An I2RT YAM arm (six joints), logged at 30 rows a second.
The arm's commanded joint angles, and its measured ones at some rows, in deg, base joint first. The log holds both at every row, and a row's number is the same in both.
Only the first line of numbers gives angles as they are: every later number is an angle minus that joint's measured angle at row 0.
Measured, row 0: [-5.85, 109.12, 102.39, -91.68, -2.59, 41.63]
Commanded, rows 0 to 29: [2.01, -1.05, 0.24, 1.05, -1.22, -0.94]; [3.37, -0.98, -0.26, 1.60, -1.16, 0.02]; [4.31, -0.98, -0.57, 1.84, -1.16, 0.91]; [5.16, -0.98, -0.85, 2.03, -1.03, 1.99]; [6.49, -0.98, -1.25, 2.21, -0.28, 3.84]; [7.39, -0.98, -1.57, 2.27, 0.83, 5.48]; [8.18, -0.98, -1.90, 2.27, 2.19, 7.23]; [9.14, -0.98, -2.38, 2.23, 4.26, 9.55]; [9.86, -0.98, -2.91, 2.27, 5.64, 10.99]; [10.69, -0.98, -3.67, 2.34, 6.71, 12.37]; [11.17, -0.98, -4.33, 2.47, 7.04, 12.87]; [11.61, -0.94, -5.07, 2.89, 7.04, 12.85]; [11.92, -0.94, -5.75, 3.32, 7.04, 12.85]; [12.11, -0.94, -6.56, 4.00, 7.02, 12.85]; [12.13, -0.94, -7.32, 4.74, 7.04, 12.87]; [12.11, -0.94, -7.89, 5.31, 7.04, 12.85]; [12.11, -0.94, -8.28, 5.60, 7.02, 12.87]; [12.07, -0.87, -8.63, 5.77, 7.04, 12.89]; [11.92, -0.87, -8.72, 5.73, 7.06, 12.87]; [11.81, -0.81, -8.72, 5.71, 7.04, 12.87]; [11.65, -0.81, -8.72, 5.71, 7.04, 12.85]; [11.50, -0.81, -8.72, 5.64, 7.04, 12.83]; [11.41, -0.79, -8.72, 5.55, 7.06, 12.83]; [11.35, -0.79, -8.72, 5.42, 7.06, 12.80]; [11.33, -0.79, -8.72, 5.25, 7.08, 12.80]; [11.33, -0.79, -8.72, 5.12, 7.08, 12.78]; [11.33, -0.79, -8.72, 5.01, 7.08, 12.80]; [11.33, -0.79, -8.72, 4.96, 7.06, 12.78]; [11.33, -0.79, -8.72, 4.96, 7.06, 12.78]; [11.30, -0.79, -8.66, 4.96, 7.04, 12.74]
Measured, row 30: [11.50, 0.00, -8.44, 5.05, 6.03, 12.19]
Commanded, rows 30 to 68: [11.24, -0.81, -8.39, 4.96, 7.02, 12.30]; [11.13, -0.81, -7.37, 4.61, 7.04, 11.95]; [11.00, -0.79, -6.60, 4.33, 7.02, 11.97]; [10.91, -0.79, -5.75, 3.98, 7.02, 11.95]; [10.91, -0.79, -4.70, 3.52, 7.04, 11.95]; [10.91, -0.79, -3.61, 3.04, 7.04, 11.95]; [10.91, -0.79, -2.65, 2.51, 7.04, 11.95]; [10.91, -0.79, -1.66, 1.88, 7.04, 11.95]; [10.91, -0.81, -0.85, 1.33, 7.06, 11.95]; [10.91, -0.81, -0.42, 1.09, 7.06, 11.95]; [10.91, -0.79, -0.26, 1.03, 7.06, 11.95]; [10.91, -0.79, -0.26, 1.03, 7.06, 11.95]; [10.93, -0.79, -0.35, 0.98, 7.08, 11.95]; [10.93, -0.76, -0.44, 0.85, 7.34, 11.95]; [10.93, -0.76, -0.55, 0.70, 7.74, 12.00]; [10.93, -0.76, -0.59, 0.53, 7.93, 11.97]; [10.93, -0.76, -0.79, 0.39, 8.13, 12.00]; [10.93, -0.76, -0.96, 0.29, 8.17, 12.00]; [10.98, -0.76, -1.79, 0.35, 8.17, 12.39]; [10.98, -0.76, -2.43, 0.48, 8.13, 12.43]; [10.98, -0.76, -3.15, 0.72, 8.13, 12.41]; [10.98, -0.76, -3.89, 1.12, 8.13, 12.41]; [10.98, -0.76, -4.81, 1.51, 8.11, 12.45]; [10.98, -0.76, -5.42, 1.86, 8.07, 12.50]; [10.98, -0.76, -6.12, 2.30, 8.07, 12.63]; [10.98, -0.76, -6.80, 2.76, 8.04, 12.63]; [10.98, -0.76, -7.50, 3.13, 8.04, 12.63]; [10.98, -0.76, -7.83, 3.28, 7.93, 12.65]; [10.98, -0.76, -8.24, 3.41, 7.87, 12.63]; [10.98, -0.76, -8.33, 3.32, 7.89, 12.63]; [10.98, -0.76, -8.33, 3.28, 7.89, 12.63]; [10.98, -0.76, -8.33, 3.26, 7.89, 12.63]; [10.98, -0.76, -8.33, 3.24, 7.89, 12.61]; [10.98, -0.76, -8.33, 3.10, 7.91, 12.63]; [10.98, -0.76, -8.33, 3.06, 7.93, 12.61]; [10.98, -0.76, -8.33, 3.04, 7.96, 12.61]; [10.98, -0.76, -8.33, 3.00, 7.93, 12.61]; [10.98, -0.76, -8.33, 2.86, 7.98, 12.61]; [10.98, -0.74, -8.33, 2.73, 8.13, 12.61]
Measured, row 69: [11.19, 0.00, -8.04, 3.02, 7.34, 12.17]
